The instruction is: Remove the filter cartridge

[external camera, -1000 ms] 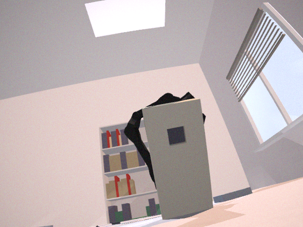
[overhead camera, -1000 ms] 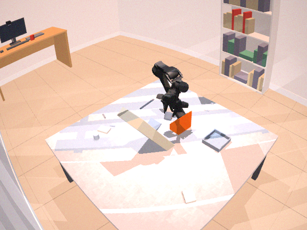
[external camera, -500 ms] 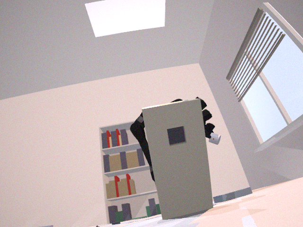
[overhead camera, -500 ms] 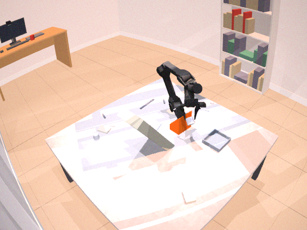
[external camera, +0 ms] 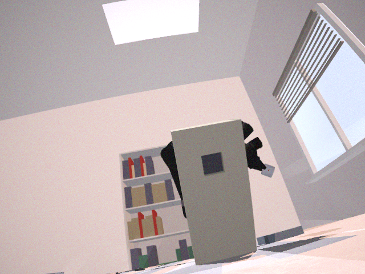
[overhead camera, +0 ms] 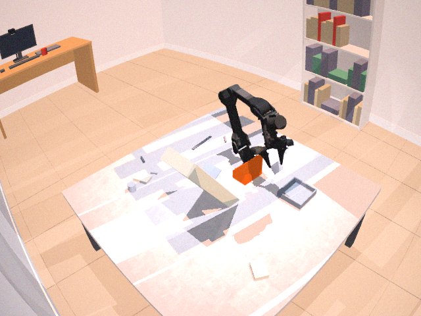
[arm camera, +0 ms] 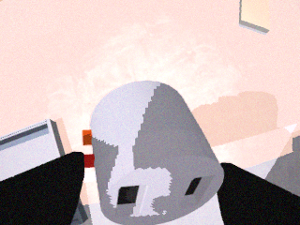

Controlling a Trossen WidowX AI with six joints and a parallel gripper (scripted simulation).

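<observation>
My gripper tip is now 250 mm above the blue-grey tray, 170 mm past it and 50 mm to the right of it. Also, from my gripper tip: beige service panel (270 mm to the right, 170 mm ahead, 80 mm below); then round filter cartridge (right at my gripper tip).
</observation>
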